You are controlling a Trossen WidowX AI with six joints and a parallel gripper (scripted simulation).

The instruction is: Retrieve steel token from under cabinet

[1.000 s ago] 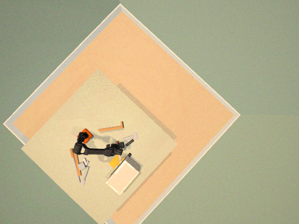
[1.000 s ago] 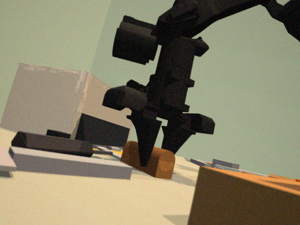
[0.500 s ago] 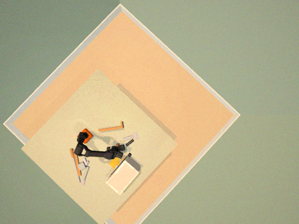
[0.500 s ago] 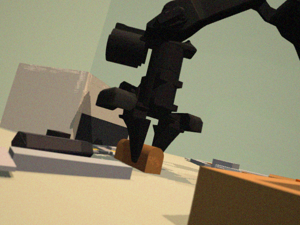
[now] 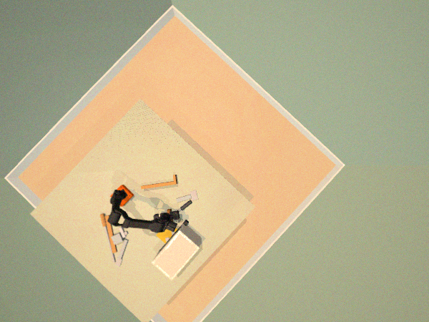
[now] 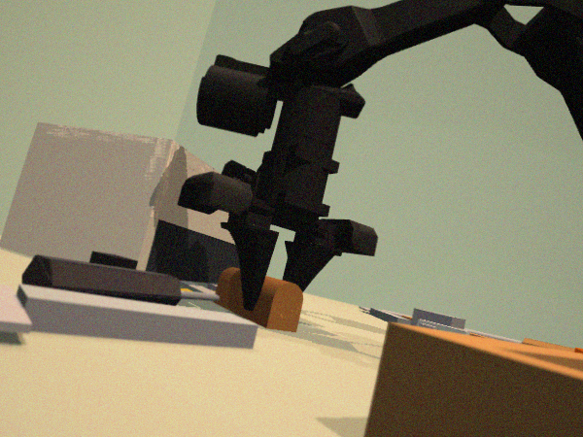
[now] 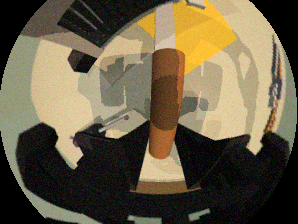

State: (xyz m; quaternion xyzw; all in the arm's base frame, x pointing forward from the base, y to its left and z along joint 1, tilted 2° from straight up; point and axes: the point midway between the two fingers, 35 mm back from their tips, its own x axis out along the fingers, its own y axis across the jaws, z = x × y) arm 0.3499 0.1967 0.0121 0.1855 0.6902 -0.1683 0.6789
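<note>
My gripper tip is 100 mm to the right of the dark screwdriver and 30 mm short of it. The rest, counted from my gripper tip: token 160 mm ahead, 150 mm to the right; orange stick 480 mm to the right, 160 mm behind.
</note>
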